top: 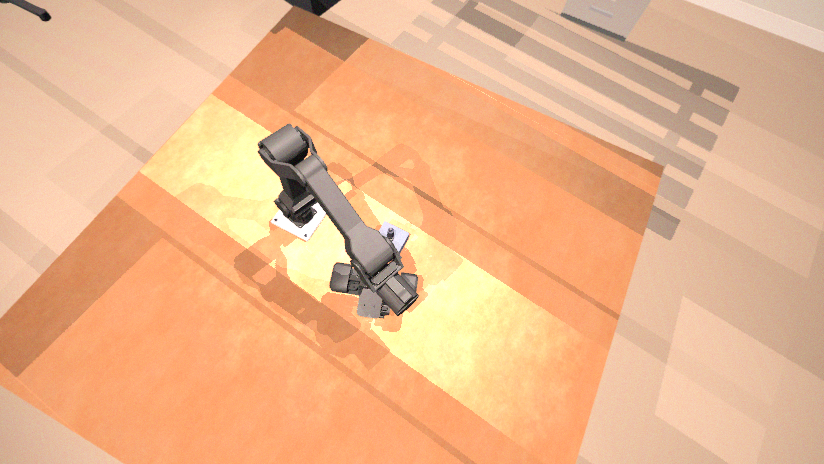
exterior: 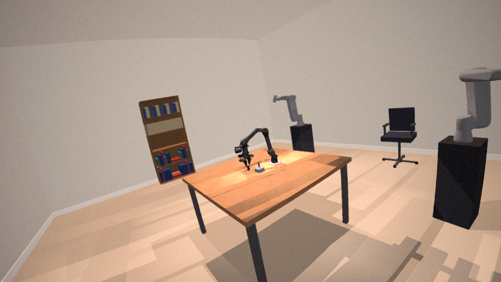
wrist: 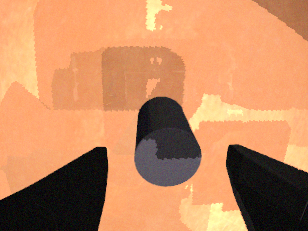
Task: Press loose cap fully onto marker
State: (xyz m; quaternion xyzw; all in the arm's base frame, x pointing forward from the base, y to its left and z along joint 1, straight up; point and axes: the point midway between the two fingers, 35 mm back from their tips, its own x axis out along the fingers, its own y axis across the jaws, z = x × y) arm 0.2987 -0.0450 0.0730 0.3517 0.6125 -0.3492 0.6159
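Now: gripper tip 20 mm above the dark marker cap. Also, from my gripper tip: holder block 130 mm to the left, 60 mm behind, 30 mm below.
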